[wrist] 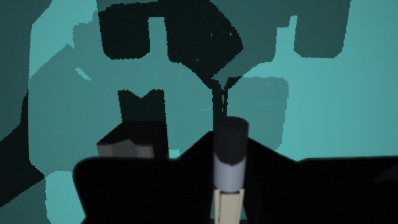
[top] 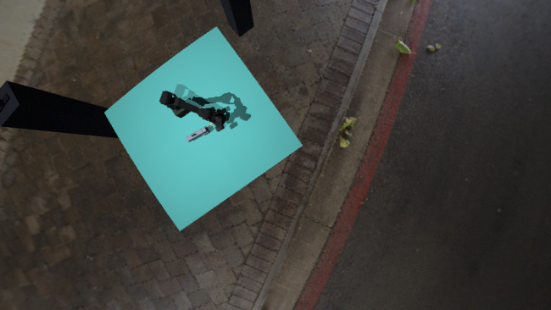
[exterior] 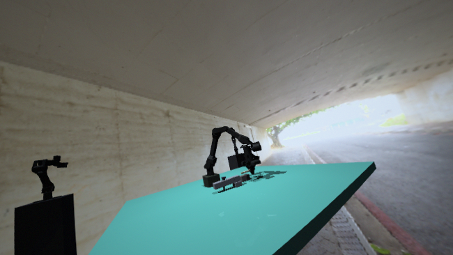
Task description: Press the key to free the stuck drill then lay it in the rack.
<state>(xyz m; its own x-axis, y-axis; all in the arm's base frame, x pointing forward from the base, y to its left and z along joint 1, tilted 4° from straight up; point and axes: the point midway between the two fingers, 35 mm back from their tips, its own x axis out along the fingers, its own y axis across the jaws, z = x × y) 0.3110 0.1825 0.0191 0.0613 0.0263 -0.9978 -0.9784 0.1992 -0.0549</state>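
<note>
Now: gripper tip 40 mm to the left of the drill, 30 mm below it and 10 mm past it. Round my gripper tip: small block 70 mm behind, 30 mm to the right, 20 mm below; long grey fixture 200 mm to the right, 30 mm behind.
</note>
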